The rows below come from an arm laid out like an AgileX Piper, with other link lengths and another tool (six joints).
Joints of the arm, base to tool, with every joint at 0 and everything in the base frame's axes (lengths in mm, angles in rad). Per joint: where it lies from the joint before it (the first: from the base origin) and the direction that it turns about. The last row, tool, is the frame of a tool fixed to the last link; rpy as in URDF.
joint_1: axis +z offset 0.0 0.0 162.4
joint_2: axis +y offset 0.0 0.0 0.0
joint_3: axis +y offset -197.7 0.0 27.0
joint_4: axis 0.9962 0 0.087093 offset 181.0 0.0 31.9
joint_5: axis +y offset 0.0 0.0 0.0
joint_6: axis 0.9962 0 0.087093 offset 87.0 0.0 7.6
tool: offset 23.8 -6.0 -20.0 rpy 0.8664 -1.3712 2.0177
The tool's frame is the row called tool.
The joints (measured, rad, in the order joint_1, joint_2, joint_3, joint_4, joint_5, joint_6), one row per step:
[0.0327 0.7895 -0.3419 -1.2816 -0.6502 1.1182]
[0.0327 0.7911 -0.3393 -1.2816 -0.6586 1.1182]
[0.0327 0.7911 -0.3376 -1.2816 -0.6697 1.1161]
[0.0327 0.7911 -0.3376 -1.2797 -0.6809 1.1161]
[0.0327 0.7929 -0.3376 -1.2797 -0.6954 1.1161]
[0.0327 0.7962 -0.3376 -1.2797 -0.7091 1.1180]
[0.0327 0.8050 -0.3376 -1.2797 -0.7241 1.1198]
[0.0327 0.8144 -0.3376 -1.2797 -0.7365 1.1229]
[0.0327 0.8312 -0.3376 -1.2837 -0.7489 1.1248]
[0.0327 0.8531 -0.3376 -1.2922 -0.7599 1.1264]
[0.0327 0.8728 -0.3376 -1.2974 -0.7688 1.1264]
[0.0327 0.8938 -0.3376 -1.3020 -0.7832 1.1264]
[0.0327 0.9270 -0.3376 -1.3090 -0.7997 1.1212]
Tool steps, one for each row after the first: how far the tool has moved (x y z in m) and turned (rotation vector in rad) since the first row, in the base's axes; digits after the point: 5 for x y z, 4 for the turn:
[-0.00047 0.00076 -0.00055 0.0028 0.0019 0.0075]
[-0.00109 0.00172 -0.00049 0.0050 -0.0007 0.0177]
[-0.00156 0.00272 0.00013 0.0107 -0.0038 0.0271]
[-0.00211 0.00401 0.00054 0.0157 -0.0060 0.0400]
[-0.00255 0.00525 0.00068 0.0220 -0.0053 0.0520]
[-0.00266 0.00660 0.00011 0.0287 0.0006 0.0651]
[-0.00263 0.00774 -0.00068 0.0355 0.0085 0.0757]
[-0.00216 0.00887 -0.00276 0.0378 0.0232 0.0878]
[-0.00143 0.00988 -0.00592 0.0356 0.0434 0.1003]
[-0.00070 0.01067 -0.00866 0.0346 0.0609 0.1099]
[-0.00021 0.01192 -0.01129 0.0366 0.0782 0.1241]
[0.00084 0.01327 -0.01574 0.0342 0.1040 0.1417]

